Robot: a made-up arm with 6 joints. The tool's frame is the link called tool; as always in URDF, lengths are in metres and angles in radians. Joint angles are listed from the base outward.
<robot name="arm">
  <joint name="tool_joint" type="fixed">
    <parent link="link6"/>
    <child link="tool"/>
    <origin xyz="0 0 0" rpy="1.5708 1.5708 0"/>
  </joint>
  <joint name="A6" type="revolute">
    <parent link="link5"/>
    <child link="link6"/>
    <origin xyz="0 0 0.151" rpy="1.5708 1.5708 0"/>
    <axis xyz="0 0 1"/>
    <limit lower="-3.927" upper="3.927"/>
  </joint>
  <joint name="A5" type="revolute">
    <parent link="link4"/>
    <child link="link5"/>
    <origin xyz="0 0 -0.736" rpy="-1.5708 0 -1.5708"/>
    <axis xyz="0 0 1"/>
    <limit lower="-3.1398" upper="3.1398"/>
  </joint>
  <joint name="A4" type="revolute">
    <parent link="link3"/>
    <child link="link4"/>
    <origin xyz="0 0 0" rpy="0 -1.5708 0"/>
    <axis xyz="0 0 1"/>
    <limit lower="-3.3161" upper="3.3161"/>
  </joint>
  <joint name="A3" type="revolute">
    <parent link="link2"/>
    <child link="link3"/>
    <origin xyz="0 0.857 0" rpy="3.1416 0 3.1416"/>
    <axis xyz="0 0 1"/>
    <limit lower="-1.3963" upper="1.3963"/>
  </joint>
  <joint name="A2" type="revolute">
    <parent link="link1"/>
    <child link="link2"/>
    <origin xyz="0 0 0" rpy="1.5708 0 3.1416"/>
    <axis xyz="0 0 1"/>
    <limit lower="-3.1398" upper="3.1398"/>
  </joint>
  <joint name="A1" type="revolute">
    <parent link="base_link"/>
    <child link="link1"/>
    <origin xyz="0 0 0.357"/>
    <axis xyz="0 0 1"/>
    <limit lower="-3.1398" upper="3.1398"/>
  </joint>
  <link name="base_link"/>
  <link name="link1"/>
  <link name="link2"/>
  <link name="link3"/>
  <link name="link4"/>
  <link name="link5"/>
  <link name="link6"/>
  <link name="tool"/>
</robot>
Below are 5 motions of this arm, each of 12 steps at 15 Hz.
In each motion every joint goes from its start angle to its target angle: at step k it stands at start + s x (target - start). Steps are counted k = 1, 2, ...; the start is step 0. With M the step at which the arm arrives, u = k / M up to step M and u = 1 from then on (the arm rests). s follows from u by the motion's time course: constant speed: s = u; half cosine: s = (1 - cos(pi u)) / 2; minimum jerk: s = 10 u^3 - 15 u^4 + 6 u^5.
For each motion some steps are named. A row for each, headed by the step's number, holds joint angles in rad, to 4 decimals.
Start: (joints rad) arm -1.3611 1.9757 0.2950 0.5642 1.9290 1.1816
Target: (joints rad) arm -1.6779 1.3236 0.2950 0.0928 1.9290 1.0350
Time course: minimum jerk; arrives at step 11
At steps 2, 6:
2: -1.3753 1.9464 0.2950 0.5430 1.9290 1.1750
6: -1.5464 1.5944 0.2950 0.2885 1.9290 1.0959

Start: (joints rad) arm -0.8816 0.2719 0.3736 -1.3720 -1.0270 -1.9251
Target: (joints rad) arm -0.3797 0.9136 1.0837 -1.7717 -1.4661 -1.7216
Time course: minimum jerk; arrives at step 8
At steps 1, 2, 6, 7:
1: -0.8735 0.2822 0.3850 -1.3784 -1.0340 -1.9218
2: -0.8296 0.3383 0.4471 -1.4134 -1.0725 -1.9040
6: -0.4317 0.8472 1.0102 -1.7303 -1.4206 -1.7427
7: -0.3878 0.9033 1.0723 -1.7653 -1.4591 -1.7249

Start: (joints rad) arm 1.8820 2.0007 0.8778 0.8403 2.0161 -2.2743
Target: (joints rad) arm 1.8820 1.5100 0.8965 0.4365 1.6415 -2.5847
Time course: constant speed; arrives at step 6
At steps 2, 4, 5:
2: 1.8820 1.8371 0.8840 0.7057 1.8912 -2.3778
4: 1.8820 1.6736 0.8903 0.5711 1.7664 -2.4812
5: 1.8820 1.5918 0.8934 0.5038 1.7039 -2.5330

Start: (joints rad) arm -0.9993 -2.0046 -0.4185 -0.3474 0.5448 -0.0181
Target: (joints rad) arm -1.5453 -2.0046 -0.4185 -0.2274 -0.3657 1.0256
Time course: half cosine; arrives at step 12
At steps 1, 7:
1: -1.0086 -2.0046 -0.4185 -0.3454 0.5293 -0.0003
7: -1.3430 -2.0046 -0.4185 -0.2719 -0.0283 0.6388

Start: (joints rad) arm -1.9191 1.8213 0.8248 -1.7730 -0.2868 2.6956
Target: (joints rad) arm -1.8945 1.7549 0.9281 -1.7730 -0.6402 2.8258
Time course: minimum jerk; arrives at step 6
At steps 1, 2, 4, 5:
1: -1.9182 1.8189 0.8285 -1.7730 -0.2993 2.7002
2: -1.9139 1.8074 0.8465 -1.7730 -0.3610 2.7229
4: -1.8997 1.7688 0.9064 -1.7730 -0.5660 2.7985
5: -1.8954 1.7573 0.9244 -1.7730 -0.6277 2.8212

